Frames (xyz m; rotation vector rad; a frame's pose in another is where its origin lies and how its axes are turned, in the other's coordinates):
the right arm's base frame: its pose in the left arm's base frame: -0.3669 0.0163 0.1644 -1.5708 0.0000 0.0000
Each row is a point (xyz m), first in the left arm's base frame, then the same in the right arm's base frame.
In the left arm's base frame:
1: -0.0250 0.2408 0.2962
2: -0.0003 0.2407 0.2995
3: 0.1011 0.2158 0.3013
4: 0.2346 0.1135 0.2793
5: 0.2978 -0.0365 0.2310
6: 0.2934 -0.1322 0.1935
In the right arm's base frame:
1: 0.3419 -0.1318 0.2245
2: 0.3666 -0.1351 0.2244
3: 0.4680 -0.1369 0.1995
4: 0.6015 -0.1149 0.0972
5: 0.6647 -0.0666 -0.0528
6: 0.6603 -0.0291 -0.1485

